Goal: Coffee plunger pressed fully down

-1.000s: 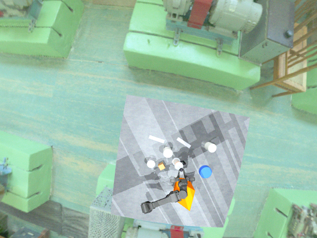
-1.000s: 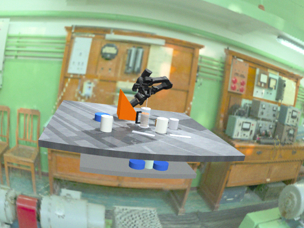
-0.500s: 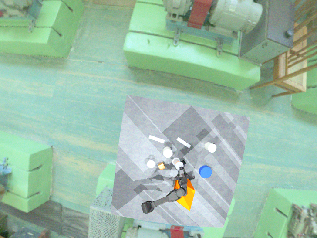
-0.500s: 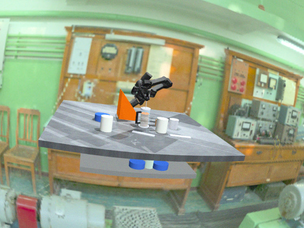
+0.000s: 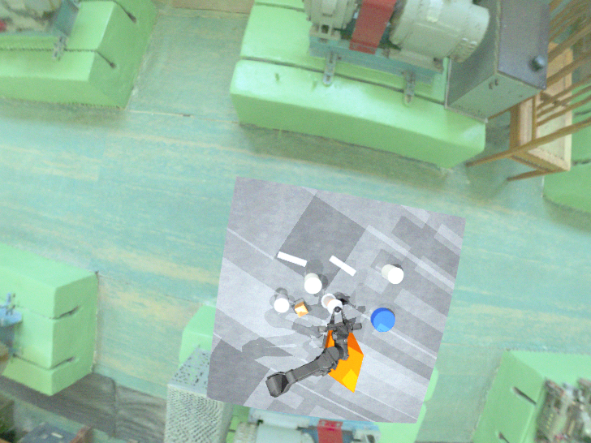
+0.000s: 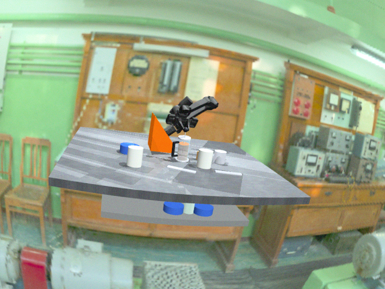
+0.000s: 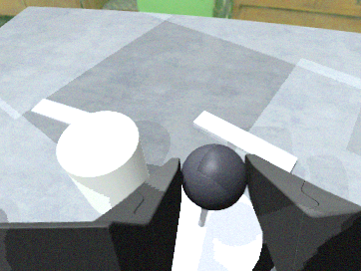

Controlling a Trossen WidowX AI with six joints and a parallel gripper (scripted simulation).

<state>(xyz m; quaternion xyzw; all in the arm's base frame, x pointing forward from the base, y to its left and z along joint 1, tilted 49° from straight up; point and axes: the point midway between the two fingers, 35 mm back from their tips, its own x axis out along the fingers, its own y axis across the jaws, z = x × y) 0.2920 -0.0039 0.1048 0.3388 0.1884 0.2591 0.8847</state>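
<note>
The coffee press lies 1 cm behind my gripper tip, 1 cm to the right of it and 9 cm below it. From my gripper tip the other things lie so: small orange cube: 10 cm behind, 13 cm to the left, 16 cm below.
</note>
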